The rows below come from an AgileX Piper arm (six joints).
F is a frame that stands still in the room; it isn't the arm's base.
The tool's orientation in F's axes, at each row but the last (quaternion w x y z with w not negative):
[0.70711 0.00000 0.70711 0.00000]
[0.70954 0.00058 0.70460 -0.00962]
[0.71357 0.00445 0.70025 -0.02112]
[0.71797 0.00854 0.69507 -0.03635]
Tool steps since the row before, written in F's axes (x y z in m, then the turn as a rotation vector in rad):
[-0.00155 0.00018 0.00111 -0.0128 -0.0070 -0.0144]
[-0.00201 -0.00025 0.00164 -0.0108 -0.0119 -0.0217]
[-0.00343 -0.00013 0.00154 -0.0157 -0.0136 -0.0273]
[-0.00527 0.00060 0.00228 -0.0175 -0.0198 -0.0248]
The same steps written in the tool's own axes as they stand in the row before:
[-0.00111 0.00018 -0.00155 0.0144 -0.0070 -0.0128]
[-0.00165 -0.00030 -0.00199 0.0218 -0.0118 -0.0108]
[-0.00160 -0.00029 -0.00339 0.0273 -0.0135 -0.0157]
[-0.00247 0.00017 -0.00522 0.0250 -0.0199 -0.0170]

